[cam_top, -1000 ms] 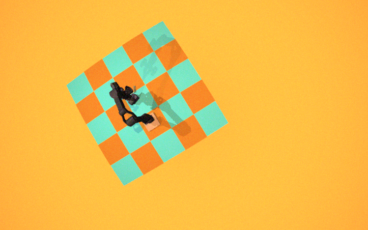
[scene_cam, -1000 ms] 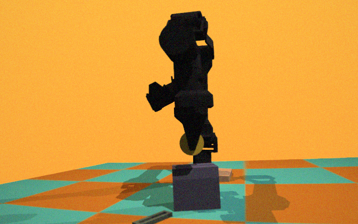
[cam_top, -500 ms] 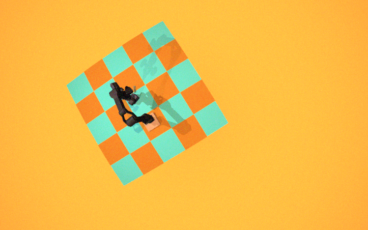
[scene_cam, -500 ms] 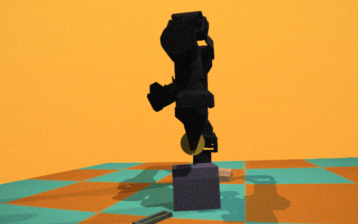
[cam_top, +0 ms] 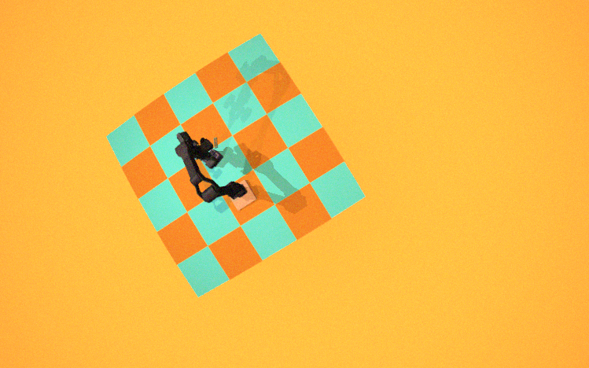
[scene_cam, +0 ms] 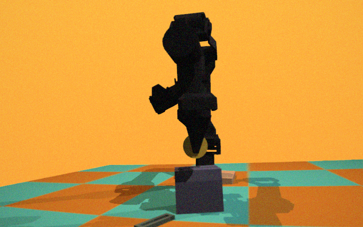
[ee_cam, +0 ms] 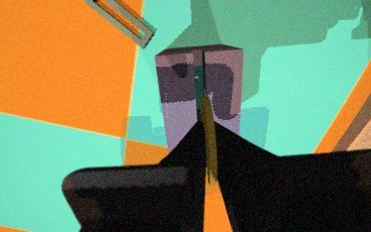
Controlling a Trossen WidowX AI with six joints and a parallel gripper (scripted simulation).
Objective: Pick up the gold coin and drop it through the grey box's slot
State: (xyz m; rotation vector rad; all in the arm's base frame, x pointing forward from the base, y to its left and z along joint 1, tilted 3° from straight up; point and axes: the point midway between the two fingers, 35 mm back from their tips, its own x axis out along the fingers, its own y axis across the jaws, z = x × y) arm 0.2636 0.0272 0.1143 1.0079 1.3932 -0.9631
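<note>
The coin is 10 mm above my gripper tip.
</note>
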